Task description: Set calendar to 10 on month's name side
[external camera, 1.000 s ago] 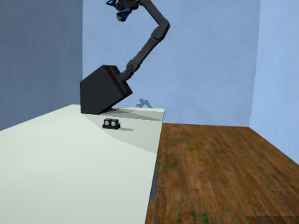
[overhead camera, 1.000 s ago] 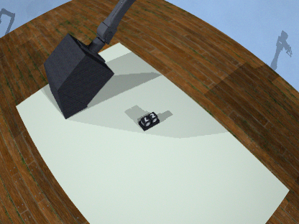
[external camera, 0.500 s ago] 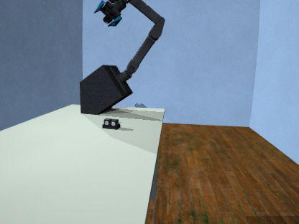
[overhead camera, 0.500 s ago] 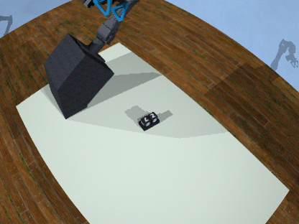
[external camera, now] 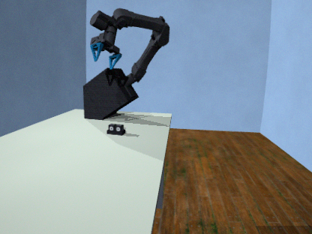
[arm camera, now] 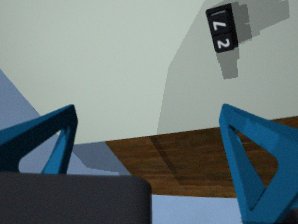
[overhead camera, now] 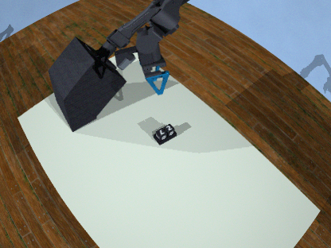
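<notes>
Right now my hand is 310 mm above the black tray, 50 mm to the right of it and 20 mm past it.
</notes>
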